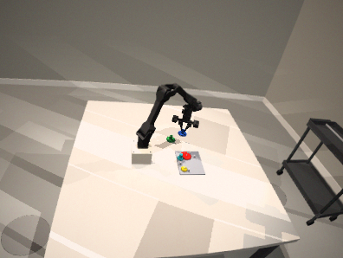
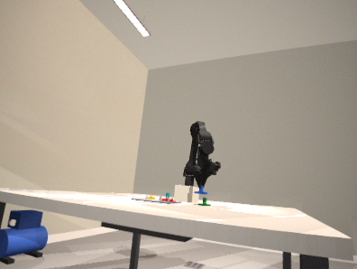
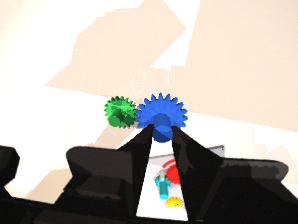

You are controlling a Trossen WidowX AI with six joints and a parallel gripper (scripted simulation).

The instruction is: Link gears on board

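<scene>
My gripper tip is 20 cm to the left of the cyan gear, 6 cm above it and 4 cm past it. Round my gripper tip: green gear (8 cm behind, 7 cm below); blue gear (1 cm below); red arrow (14 cm to the right, 8 cm below, 1 cm behind).
</scene>
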